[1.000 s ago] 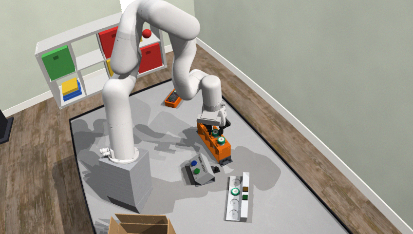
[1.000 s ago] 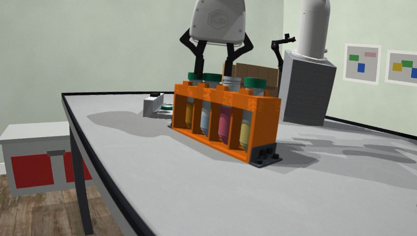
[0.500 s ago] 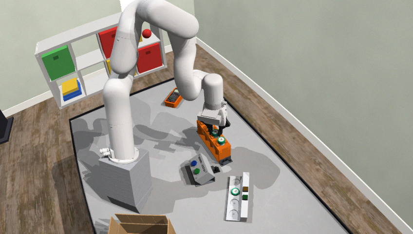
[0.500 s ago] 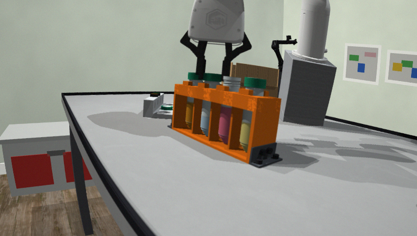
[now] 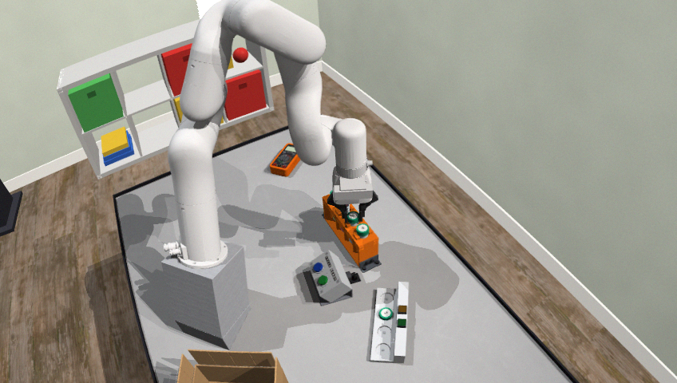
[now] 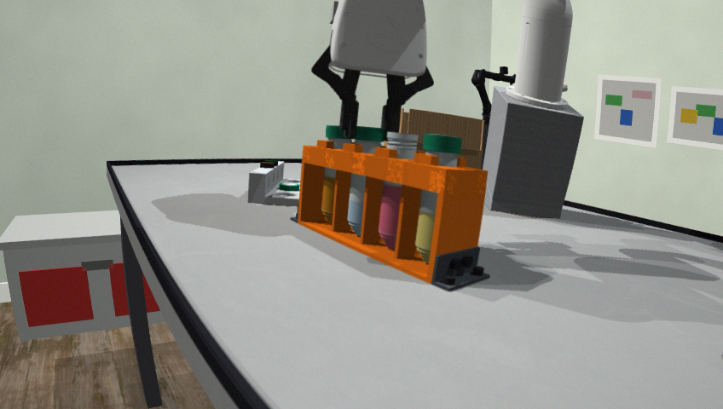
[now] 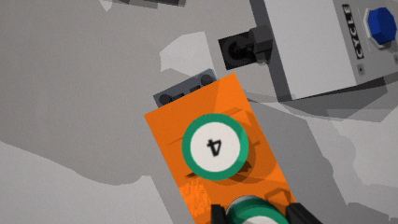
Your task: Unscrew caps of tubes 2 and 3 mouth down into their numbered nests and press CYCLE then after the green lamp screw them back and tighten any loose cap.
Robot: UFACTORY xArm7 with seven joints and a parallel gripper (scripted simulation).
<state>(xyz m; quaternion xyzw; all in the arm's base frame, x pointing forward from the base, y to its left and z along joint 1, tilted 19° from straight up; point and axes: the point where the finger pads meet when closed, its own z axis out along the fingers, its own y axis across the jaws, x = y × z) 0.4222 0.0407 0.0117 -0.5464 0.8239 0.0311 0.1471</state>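
My hand is 10 mm above the tube 3 threaded neck. From my hand the other things lie so: cap 4: 50 mm to the right, 10 mm below; then cap 1: 10 mm behind, 100 mm to the left, 10 mm below; then cap 3: 10 mm below.
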